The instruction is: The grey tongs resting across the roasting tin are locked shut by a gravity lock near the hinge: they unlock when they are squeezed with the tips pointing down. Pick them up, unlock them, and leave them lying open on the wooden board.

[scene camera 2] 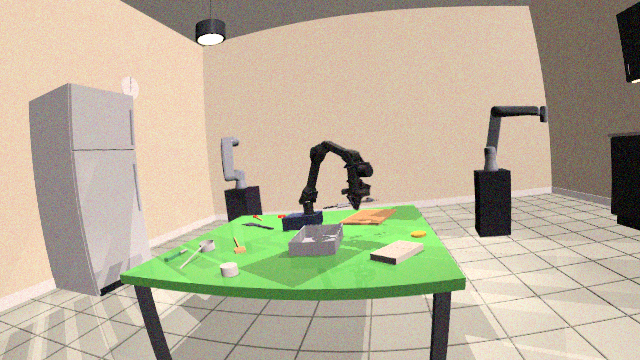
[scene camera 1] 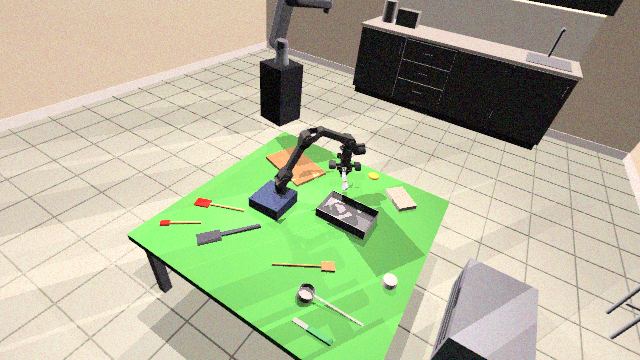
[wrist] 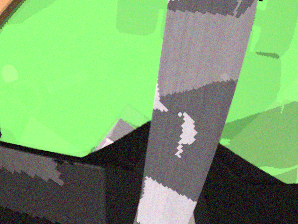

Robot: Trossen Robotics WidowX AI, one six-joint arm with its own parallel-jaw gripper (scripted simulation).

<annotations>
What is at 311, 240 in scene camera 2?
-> A roasting tin.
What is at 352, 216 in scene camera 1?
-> A roasting tin.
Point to a wooden board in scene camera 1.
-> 305, 170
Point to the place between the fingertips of my gripper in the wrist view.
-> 170, 131
</annotations>
